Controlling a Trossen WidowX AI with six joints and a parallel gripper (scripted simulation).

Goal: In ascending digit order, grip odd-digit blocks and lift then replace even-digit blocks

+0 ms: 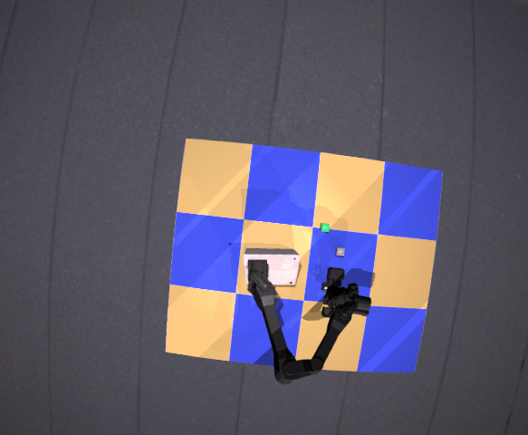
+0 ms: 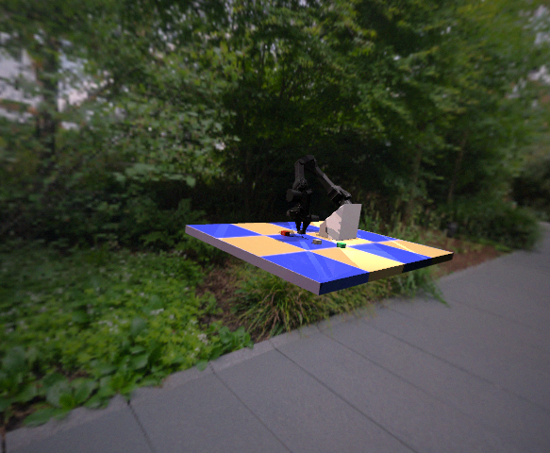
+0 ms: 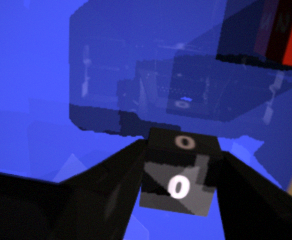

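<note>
Now: the green block 10 mm behind my gripper tip, 240 mm to the left of it and 10 mm below it. Also, from my gripper tip: black block 10 mm behind; grey block 50 mm ahead, 140 mm to the left, 10 mm below; red block 50 mm ahead, 60 mm to the right, 10 mm below.
</note>
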